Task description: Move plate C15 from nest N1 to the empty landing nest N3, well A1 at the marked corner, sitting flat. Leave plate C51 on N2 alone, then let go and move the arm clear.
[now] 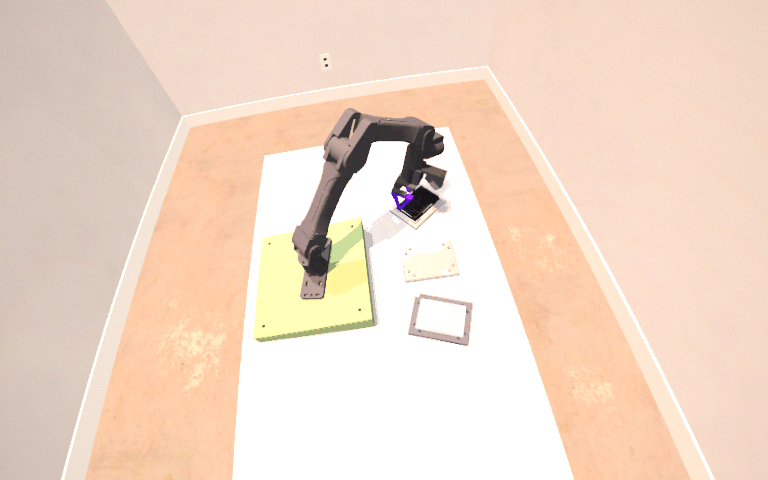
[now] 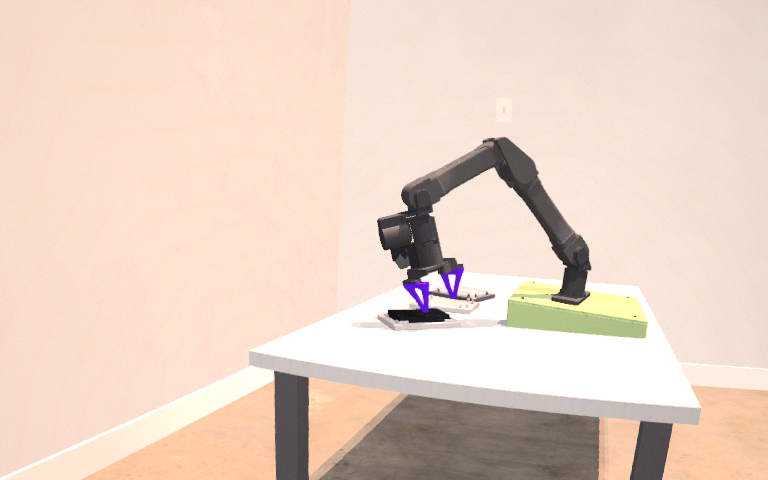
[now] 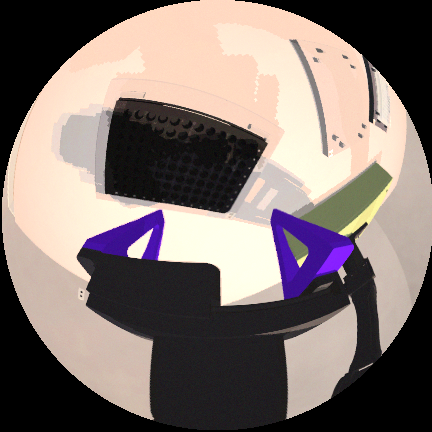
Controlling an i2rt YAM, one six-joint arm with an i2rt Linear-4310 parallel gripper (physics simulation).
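Note:
A black well plate (image 1: 419,203) (image 2: 416,315) (image 3: 180,155) rests on a light nest (image 1: 417,224) (image 2: 396,324) (image 3: 195,100) at the far end. The nest's rim shows wider on one side of it; I cannot tell whether it sits flat. A cream nest (image 1: 430,264) (image 2: 461,308) (image 3: 335,100) in the middle is empty. A white plate (image 1: 441,316) (image 3: 383,95) sits on a grey nest (image 1: 412,323) (image 2: 485,295). Labels and the A1 mark are unreadable. My gripper (image 1: 404,202) (image 2: 439,303) (image 3: 217,214) is open, its purple fingertips low by the black plate's arm-side edge, holding nothing.
The arm stands on a yellow-green base block (image 1: 283,283) (image 2: 572,322) (image 3: 345,205), beside the row of nests. The white table's (image 1: 339,407) (image 2: 509,362) far edge lies beyond the black plate. The arm's shadow falls beside that plate.

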